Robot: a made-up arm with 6 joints. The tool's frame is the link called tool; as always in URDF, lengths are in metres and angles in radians. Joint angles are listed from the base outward. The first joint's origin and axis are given. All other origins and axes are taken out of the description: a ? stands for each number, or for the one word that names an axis. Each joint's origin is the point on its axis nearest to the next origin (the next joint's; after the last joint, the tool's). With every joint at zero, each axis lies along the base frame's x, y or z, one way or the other. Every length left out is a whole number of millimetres.
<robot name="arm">
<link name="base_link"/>
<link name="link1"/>
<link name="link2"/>
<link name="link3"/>
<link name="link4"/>
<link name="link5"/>
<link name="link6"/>
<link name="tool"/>
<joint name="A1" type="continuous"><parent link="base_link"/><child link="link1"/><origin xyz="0 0 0.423" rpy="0 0 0"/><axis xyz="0 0 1"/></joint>
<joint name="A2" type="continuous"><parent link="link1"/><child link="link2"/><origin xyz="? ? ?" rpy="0 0 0"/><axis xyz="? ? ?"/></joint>
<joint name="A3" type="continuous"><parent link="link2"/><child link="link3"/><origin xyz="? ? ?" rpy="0 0 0"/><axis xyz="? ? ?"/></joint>
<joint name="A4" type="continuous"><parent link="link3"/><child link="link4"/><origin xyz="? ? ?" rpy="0 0 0"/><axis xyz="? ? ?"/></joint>
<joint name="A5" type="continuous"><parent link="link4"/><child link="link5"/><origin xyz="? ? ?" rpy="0 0 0"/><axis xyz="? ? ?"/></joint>
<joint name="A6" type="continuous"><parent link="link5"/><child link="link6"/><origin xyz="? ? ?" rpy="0 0 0"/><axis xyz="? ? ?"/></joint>
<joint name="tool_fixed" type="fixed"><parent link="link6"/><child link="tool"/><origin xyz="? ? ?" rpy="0 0 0"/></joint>
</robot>
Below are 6 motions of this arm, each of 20 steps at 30 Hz.
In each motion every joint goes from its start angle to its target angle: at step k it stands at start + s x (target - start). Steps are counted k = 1, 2, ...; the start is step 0. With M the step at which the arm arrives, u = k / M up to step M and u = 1 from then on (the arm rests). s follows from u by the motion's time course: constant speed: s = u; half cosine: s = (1 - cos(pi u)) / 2; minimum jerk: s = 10 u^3 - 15 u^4 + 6 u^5.
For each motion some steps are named. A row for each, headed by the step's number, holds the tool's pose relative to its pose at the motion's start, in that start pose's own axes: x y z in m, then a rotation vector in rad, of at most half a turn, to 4 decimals.
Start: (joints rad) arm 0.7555 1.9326 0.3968 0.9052 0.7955 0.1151
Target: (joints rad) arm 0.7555 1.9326 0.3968 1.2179 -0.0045 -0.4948
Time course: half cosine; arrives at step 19
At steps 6, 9, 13, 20:
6: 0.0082 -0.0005 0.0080 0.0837 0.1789 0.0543
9: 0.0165 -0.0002 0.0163 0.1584 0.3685 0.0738
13: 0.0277 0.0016 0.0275 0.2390 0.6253 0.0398
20: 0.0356 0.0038 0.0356 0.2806 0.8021 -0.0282

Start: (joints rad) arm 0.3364 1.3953 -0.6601 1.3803 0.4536 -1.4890
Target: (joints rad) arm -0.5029 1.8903 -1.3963 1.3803 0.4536 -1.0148
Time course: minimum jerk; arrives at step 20
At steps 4, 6, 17, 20:
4: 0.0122 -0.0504 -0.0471 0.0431 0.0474 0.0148
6: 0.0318 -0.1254 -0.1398 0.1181 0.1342 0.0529
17: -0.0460 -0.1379 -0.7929 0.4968 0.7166 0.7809
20: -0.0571 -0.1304 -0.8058 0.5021 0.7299 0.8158

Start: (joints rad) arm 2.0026 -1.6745 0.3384 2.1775 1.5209 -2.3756
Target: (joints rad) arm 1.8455 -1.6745 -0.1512 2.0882 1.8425 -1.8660
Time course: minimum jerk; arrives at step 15
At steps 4, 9, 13, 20:
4: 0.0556 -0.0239 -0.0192 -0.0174 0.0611 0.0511
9: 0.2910 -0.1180 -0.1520 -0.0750 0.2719 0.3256
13: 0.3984 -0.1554 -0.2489 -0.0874 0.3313 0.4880
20: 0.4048 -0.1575 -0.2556 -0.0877 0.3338 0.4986

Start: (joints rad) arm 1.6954 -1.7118 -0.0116 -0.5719 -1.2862 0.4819
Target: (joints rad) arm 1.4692 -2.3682 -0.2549 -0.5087 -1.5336 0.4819
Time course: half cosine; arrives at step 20
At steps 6, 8, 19, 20:
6: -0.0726 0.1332 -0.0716 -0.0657 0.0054 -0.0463
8: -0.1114 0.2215 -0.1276 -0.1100 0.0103 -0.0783
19: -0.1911 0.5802 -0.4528 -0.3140 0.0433 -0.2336
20: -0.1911 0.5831 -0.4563 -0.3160 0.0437 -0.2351

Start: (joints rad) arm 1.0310 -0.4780 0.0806 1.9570 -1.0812 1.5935
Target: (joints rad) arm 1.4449 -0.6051 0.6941 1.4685 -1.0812 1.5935
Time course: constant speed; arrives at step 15
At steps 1, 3, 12, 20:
1: 0.0075 0.0267 -0.0450 0.0704 -0.0165 -0.0040
3: 0.0245 0.0885 -0.1295 0.2118 -0.0528 -0.0153
12: 0.1502 0.4764 -0.3831 0.8504 -0.2596 -0.1127
20: 0.2130 0.6293 -0.4098 1.0626 -0.3395 -0.1590

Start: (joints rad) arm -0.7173 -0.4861 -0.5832 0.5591 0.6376 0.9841
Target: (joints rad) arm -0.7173 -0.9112 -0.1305 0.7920 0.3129 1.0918
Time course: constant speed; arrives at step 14
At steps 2, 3, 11, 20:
2: -0.0153 -0.1066 0.0212 -0.0819 -0.0015 -0.0693
3: -0.0280 -0.1603 0.0336 -0.1228 0.0004 -0.1045
11: -0.2566 -0.5671 0.1739 -0.4377 0.0822 -0.4001
20: -0.3980 -0.6930 0.2426 -0.5440 0.1428 -0.5170

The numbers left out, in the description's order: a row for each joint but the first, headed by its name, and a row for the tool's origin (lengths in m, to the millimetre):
A2: xyz 0 0 0, axis 0 1 0
A3: xyz 0 0 1.077, axis 0 -1 0
A4: xyz 0.932 0 0, axis -1 0 0
A5: xyz 0 -0.162 0, axis 0 -1 0
A6: xyz 0 0 0, axis -1 0 0
tool: xyz 0 0 0

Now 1 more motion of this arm.
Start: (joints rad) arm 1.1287 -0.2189 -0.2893 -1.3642 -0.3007 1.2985
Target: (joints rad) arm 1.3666 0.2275 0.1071 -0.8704 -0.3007 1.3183
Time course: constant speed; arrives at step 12
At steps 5, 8, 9, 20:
5: 0.2006 -0.0002 0.0423 -0.2153 0.0782 0.0829
8: 0.3272 0.0178 0.0518 -0.3479 0.1155 0.1345
9: 0.3699 0.0270 0.0522 -0.3927 0.1263 0.1520
20: 0.4977 0.0645 0.0448 -0.5283 0.1537 0.2047

